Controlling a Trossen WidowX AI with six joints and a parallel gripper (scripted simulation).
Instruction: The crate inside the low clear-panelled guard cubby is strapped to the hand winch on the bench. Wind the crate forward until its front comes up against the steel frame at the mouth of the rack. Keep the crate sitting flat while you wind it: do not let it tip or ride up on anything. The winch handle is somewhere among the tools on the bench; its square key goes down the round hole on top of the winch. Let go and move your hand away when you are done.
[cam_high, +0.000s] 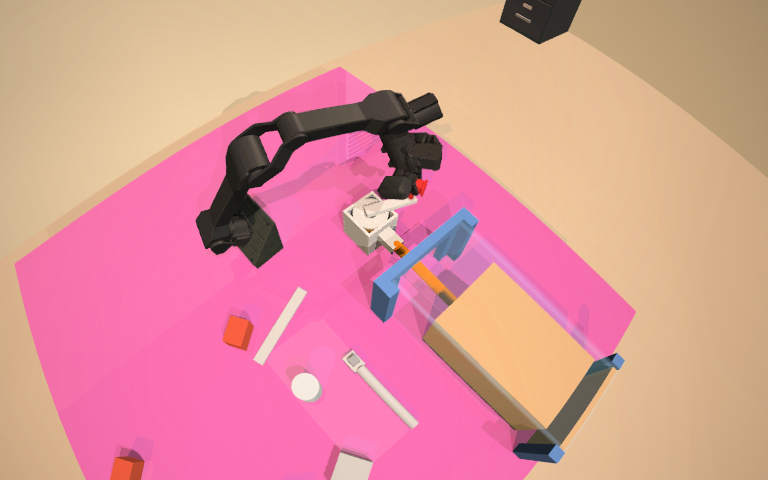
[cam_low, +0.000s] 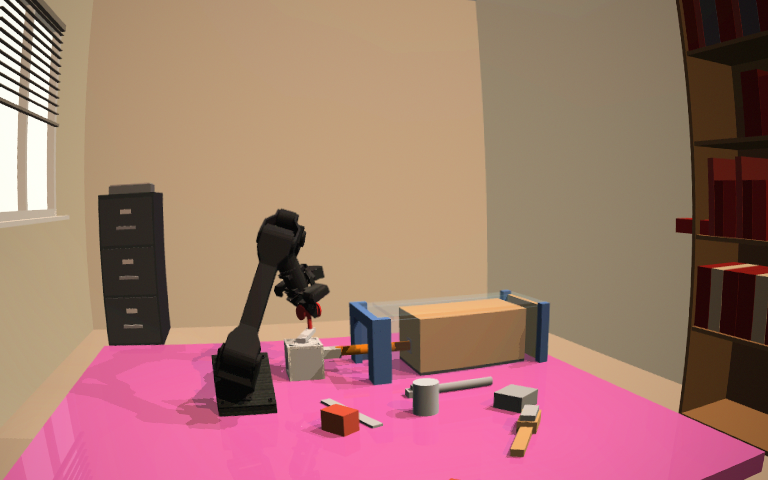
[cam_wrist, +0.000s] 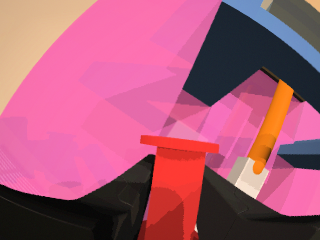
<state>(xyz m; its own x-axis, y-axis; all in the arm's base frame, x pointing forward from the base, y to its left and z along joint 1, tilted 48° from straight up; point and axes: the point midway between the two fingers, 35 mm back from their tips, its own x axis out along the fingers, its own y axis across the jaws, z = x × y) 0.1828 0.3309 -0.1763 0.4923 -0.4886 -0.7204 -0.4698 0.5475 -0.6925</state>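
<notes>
The winch handle lies 4 cm to the right of my gripper tip, 3 cm below it and 2 cm behind it. The rest, counted from my gripper tip: blue steel frame (12 cm ahead, 10 cm to the right, 3 cm below); then winch (11 cm to the right, 10 cm below, 6 cm behind); then red knob (1 cm to the right, 1 cm behind).
</notes>
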